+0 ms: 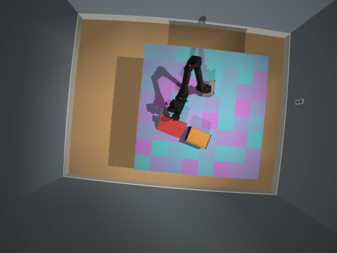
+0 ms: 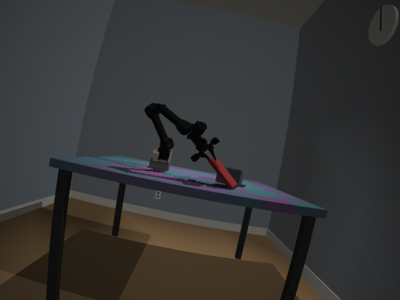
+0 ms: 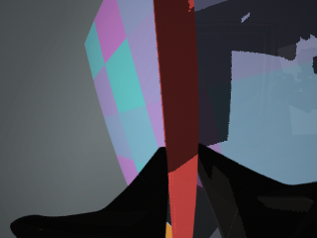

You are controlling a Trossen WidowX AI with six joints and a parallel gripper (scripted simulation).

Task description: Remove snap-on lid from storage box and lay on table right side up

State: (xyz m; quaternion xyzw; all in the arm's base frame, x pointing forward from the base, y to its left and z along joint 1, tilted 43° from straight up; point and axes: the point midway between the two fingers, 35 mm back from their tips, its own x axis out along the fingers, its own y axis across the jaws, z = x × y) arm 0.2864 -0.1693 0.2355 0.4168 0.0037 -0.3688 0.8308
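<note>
Now: gripper tip 60 mm short of the red lid, 50 mm above it and 20 mm to the left of it. Also, from my gripper tip: grey storage box: 250 mm to the left, 150 mm ahead, 80 mm below.
</note>
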